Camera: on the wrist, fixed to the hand. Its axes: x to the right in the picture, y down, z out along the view.
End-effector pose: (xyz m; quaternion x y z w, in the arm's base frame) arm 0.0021 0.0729 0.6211 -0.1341 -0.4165 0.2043 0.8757
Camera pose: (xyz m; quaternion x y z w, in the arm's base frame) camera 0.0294 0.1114 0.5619 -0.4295 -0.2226 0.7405 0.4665
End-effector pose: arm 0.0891 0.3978 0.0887 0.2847 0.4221 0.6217 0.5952
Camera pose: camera 0.0168 0.3846 0.1071 0.4760 0.0611 0.8773 0.0056
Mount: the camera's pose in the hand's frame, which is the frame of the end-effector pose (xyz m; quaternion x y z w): -0.0063 0.0512 -0.0555 -0.0506 -0.0122 0.7022 0.7101
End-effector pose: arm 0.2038 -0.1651 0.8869 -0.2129 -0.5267 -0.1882 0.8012
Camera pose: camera 0.2708 -0.1516 0.8541 -0.5638 -0.2247 0.4049 0.6838
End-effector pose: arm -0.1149 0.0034 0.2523 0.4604 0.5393 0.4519 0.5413
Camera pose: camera -0.1701 0.0064 0.3041 0.6837 0.0302 0.7226 0.0969
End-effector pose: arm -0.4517 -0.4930 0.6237 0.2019 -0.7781 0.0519 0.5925
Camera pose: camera -0.4196 -0.4269 0.6421 -0.4324 -0.7042 0.4111 0.3850
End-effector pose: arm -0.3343 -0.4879 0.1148 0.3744 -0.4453 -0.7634 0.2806
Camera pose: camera -0.2803 -0.5320 0.1445 -0.0703 -0.5439 -0.3721 0.7488
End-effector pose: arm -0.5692 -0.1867 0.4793 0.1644 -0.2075 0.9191 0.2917
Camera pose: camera -0.6053 -0.2012 0.4143 0.0325 0.3129 -0.8450 0.4325
